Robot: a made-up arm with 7 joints. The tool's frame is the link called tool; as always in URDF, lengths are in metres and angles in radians. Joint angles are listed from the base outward.
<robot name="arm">
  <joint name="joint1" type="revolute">
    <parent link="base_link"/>
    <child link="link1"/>
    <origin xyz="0 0.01 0.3" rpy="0 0 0"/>
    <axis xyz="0 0 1"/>
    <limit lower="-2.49" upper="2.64"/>
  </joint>
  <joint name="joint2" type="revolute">
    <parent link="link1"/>
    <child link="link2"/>
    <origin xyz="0 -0.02 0.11" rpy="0 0 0"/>
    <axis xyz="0 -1 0"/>
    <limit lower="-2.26" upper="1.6"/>
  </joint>
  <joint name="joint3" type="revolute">
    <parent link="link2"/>
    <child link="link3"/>
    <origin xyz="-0.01 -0.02 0.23" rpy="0 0 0"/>
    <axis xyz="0 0 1"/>
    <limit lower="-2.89" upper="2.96"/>
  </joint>
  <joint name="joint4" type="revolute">
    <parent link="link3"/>
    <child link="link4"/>
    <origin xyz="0.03 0.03 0.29" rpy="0 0 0"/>
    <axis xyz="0 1 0"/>
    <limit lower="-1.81" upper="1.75"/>
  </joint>
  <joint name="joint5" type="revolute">
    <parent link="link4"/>
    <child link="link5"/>
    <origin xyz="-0.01 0.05 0.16" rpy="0 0 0"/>
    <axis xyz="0 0 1"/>
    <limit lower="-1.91" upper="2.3"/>
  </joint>
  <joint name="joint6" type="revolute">
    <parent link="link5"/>
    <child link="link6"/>
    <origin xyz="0.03 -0.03 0.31" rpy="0 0 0"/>
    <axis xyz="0 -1 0"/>
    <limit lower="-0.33" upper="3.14"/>
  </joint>
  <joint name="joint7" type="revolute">
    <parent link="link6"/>
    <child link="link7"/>
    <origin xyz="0.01 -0.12 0.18" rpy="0 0 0"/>
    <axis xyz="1 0 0"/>
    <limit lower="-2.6" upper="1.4"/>
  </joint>
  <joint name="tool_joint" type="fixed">
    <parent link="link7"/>
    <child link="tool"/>
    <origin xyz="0.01 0 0.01" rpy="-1.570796 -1.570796 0"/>
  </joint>
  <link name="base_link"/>
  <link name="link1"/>
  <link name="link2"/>
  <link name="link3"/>
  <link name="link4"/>
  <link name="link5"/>
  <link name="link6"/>
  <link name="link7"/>
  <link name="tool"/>
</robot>
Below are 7 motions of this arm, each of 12 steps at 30 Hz.
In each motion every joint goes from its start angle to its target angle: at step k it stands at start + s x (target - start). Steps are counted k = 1, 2, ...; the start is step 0. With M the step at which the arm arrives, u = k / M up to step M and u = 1 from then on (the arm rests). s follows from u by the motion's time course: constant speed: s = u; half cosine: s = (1 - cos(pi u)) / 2; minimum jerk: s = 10 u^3 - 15 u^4 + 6 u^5.
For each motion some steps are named. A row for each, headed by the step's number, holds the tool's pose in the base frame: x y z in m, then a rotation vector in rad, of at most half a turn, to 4 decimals.
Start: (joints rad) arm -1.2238 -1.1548 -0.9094 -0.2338 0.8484 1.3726 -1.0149
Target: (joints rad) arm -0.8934 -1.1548 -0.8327 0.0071 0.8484 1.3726 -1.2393
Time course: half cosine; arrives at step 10
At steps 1, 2, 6, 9, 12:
1: 0.2627 -0.8290 0.9767 2.7019 0.8445 0.6965
2: 0.2767 -0.8292 0.9724 2.7092 0.8566 0.6928
6: 0.3916 -0.8196 0.9330 2.7707 0.9655 0.6479
9: 0.4602 -0.8040 0.9064 2.8068 1.0401 0.6074
12: 0.4655 -0.8025 0.9042 2.8095 1.0462 0.6039

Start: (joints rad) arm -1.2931 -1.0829 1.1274 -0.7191 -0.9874 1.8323 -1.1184
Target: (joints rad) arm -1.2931 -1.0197 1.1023 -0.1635 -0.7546 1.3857 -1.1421
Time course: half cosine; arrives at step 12
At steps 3, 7, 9, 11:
3: -0.2013 -0.5900 1.0351 1.9622 -0.0815 0.9118
7: -0.1200 -0.7004 1.0851 2.2618 0.2272 1.0852
9: -0.0671 -0.7478 1.0994 2.4078 0.3842 1.1416
11: -0.0324 -0.7732 1.1045 2.4937 0.4790 1.1661

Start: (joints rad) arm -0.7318 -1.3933 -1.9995 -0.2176 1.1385 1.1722 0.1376
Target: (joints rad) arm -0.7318 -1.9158 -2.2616 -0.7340 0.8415 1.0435 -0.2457
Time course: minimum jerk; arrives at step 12
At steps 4, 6, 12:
4: 0.8595 -0.6326 0.5456 -2.4477 -0.8470 -0.5636
6: 0.9004 -0.5518 0.3237 -2.3988 -0.9115 -0.0599
12: 0.8428 -0.3461 -0.0347 -2.0835 -1.0945 0.6971

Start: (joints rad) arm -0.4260 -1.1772 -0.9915 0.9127 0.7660 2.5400 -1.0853
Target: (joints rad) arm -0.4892 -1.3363 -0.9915 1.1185 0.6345 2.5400 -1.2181
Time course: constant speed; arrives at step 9
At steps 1, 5, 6, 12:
1: 0.4753 -0.5880 0.5861 2.2891 0.7943 0.5597
5: 0.4500 -0.6075 0.5275 2.4280 0.7300 0.3049
6: 0.4429 -0.6118 0.5131 2.4595 0.7145 0.2391
12: 0.4198 -0.6228 0.4704 2.5463 0.6699 0.0374

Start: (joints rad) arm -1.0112 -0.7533 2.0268 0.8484 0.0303 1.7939 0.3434
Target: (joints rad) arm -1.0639 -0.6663 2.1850 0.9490 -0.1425 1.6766 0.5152
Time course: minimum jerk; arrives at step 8
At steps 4, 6, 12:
4: 0.4762 -0.3397 1.1893 0.7120 -0.6908 -1.3273
6: 0.4448 -0.3012 1.2326 0.6895 -0.7311 -1.2152
12: 0.4361 -0.2904 1.2434 0.6820 -0.7411 -1.1866

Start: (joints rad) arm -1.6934 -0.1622 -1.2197 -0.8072 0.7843 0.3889 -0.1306
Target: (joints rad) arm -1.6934 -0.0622 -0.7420 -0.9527 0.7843 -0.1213 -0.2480
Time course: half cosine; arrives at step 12
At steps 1, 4, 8, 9, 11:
1: 0.3093 -0.0100 1.4548 2.3821 0.1963 0.7231
4: 0.3105 0.0425 1.4583 2.4214 0.2112 0.7654
8: 0.3015 0.1569 1.4539 2.5194 0.2580 0.8225
9: 0.2976 0.1804 1.4510 2.5415 0.2700 0.8283
11: 0.2917 0.2096 1.4463 2.5698 0.2861 0.8325

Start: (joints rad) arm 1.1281 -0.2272 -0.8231 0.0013 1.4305 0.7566 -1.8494
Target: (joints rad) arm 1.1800 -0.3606 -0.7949 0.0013 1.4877 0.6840 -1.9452
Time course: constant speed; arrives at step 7
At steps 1, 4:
1: 0.2943 0.2663 1.4891 -0.0717 2.9311 0.8151
4: 0.3127 0.3394 1.4670 -0.1438 2.9604 0.7093

